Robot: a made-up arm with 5 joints. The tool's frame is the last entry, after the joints.
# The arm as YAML. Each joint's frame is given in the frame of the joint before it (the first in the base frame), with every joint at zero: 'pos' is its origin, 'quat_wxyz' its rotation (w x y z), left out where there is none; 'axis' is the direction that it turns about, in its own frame. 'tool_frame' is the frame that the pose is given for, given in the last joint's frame.
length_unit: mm
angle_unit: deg
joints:
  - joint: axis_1
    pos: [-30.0, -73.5, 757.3]
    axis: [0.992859, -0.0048, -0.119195]
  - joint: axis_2
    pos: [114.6, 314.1, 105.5]
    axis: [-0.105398, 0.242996, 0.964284]
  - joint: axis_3
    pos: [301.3, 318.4, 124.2]
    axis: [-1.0, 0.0, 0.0]
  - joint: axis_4
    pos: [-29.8, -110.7, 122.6]
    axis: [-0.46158, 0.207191, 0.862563]
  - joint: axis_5
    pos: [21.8, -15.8, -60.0]
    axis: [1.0, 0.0, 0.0]
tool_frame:
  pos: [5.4, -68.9, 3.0]
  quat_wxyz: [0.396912, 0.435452, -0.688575, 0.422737]
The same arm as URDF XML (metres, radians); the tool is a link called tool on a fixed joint. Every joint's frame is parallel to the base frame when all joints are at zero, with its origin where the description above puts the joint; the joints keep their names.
<robot name="arm">
  <joint name="axis_1" type="continuous">
    <parent link="base"/>
    <child link="link1"/>
    <origin xyz="-0.0300 -0.0735 0.7573"/>
    <axis xyz="0.992859 -0.0048 -0.119195"/>
  </joint>
  <joint name="axis_2" type="continuous">
    <parent link="link1"/>
    <child link="link2"/>
    <origin xyz="0.1146 0.3141 0.1055"/>
    <axis xyz="-0.105398 0.242996 0.964284"/>
  </joint>
  <joint name="axis_3" type="continuous">
    <parent link="link2"/>
    <child link="link3"/>
    <origin xyz="0.3013 0.3184 0.1242"/>
    <axis xyz="-1 0 0"/>
  </joint>
  <joint name="axis_4" type="continuous">
    <parent link="link3"/>
    <child link="link4"/>
    <origin xyz="-0.0298 -0.1107 0.1226"/>
    <axis xyz="-0.46158 0.207191 0.862563"/>
  </joint>
  <joint name="axis_5" type="continuous">
    <parent link="link4"/>
    <child link="link5"/>
    <origin xyz="0.0218 -0.0158 -0.0600"/>
    <axis xyz="1 0 0"/>
  </joint>
  <joint name="tool_joint" type="fixed">
    <parent link="link5"/>
    <child link="tool"/>
    <origin xyz="0.0054 -0.0689 0.0030" rpy="-2.5162 -1.1549 -2.4290"/>
  </joint>
  <link name="base"/>
  <link name="link1"/>
  <link name="link2"/>
  <link name="link3"/>
  <link name="link4"/>
  <link name="link5"/>
  <link name="tool"/>
</robot>

